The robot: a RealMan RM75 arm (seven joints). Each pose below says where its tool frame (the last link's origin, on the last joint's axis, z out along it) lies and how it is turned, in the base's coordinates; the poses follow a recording.
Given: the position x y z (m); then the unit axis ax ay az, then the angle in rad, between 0 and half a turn.
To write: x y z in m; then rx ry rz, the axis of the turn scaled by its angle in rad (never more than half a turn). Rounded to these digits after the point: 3 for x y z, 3 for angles.
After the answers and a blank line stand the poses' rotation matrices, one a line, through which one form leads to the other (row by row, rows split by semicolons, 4 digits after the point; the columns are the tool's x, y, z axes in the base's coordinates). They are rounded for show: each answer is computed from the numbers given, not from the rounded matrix.
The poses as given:
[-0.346, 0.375, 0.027, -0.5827, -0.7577, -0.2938, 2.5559]
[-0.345, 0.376, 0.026, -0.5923, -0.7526, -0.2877, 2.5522]
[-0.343, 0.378, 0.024, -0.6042, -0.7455, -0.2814, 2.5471]
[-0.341, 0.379, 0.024, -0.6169, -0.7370, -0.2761, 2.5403]
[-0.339, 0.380, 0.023, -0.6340, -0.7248, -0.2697, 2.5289]
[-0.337, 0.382, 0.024, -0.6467, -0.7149, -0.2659, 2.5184]
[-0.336, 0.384, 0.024, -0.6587, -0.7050, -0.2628, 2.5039]
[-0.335, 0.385, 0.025, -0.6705, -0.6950, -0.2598, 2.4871]
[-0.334, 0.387, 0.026, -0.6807, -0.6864, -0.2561, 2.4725]
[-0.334, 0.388, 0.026, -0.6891, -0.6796, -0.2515, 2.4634]
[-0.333, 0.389, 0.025, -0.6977, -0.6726, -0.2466, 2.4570]
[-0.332, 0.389, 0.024, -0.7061, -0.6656, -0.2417, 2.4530]
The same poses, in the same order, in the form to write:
[-0.346, 0.375, 0.027, -1.489, -1.937, -0.751]
[-0.345, 0.376, 0.026, -1.512, -1.921, -0.734]
[-0.343, 0.378, 0.024, -1.539, -1.899, -0.717]
[-0.341, 0.379, 0.024, -1.567, -1.872, -0.701]
[-0.339, 0.380, 0.023, -1.603, -1.833, -0.682]
[-0.337, 0.382, 0.024, -1.629, -1.800, -0.670]
[-0.336, 0.384, 0.024, -1.649, -1.765, -0.658]
[-0.335, 0.385, 0.025, -1.668, -1.728, -0.646]
[-0.334, 0.387, 0.026, -1.683, -1.697, -0.633]
[-0.334, 0.388, 0.026, -1.698, -1.674, -0.620]
[-0.333, 0.389, 0.025, -1.714, -1.653, -0.606]
[-0.332, 0.389, 0.024, -1.732, -1.633, -0.593]

-0.2108 0.9719 -0.1050; 0.6471 0.2192 0.7302; 0.7327 0.0860 -0.6751
-0.1888 0.9762 -0.1063; 0.6564 0.2060 0.7257; 0.7304 0.0673 -0.6797
-0.1610 0.9812 -0.1067; 0.6660 0.1877 0.7220; 0.7284 0.0452 -0.6836
-0.1302 0.9858 -0.1061; 0.6734 0.1665 0.7203; 0.7277 0.0223 -0.6855
-0.0873 0.9905 -0.1059; 0.6803 0.1370 0.7200; 0.7277 -0.0092 -0.6859
-0.0542 0.9929 -0.1056; 0.6826 0.1141 0.7219; 0.7288 -0.0330 -0.6839
-0.0210 0.9940 -0.1075; 0.6811 0.0929 0.7263; 0.7319 -0.0580 -0.6789
0.0128 0.9938 -0.1107; 0.6775 0.0728 0.7319; 0.7354 -0.0844 -0.6723
0.0423 0.9925 -0.1147; 0.6748 0.0562 0.7358; 0.7368 -0.1086 -0.6674
0.0660 0.9908 -0.1181; 0.6752 0.0428 0.7364; 0.7347 -0.1283 -0.6662
0.0892 0.9888 -0.1200; 0.6769 0.0282 0.7356; 0.7307 -0.1468 -0.6668
0.1114 0.9864 -0.1205; 0.6793 0.0129 0.7338; 0.7254 -0.1636 -0.6686

